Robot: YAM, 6 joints.
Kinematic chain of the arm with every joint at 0, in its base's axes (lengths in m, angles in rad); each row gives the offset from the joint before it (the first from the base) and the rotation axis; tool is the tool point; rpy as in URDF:
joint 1: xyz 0 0 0.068 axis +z
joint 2: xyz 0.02 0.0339 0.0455 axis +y
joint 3: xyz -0.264 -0.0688 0 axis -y
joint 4: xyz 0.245 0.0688 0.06 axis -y
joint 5: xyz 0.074 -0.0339 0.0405 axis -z
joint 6: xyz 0.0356 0 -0.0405 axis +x
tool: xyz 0 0 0 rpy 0 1.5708 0
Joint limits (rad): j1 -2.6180..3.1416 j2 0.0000..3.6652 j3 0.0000..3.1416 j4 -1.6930..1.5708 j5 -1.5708..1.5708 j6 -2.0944..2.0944
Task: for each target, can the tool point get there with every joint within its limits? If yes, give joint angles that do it. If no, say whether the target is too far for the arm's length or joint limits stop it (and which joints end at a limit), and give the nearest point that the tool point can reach.
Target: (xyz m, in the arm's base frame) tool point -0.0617 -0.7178 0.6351
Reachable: no: too far | nearest point -0.0447 -0.5200 0.4873 | short by 0.247 m
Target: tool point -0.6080 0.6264 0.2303
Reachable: no: too far | nearest point -0.4458 0.4593 0.1984 | short by 0.235 m
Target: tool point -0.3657 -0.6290 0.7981
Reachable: no: too far | nearest point -0.2361 -0.4061 0.5487 | short by 0.359 m
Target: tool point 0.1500 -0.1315 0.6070
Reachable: yes | joints 2.3294 0.6144 2.1395 -0.4088 0.5431 -1.7165
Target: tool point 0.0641 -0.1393 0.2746
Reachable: yes | joints -0.9544 0.9373 0.8420 -1.0735 0.9155 -1.2324
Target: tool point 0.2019 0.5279 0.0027
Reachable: yes | joints 1.2339 3.0190 2.6073 -0.8280 0.4667 0.2867
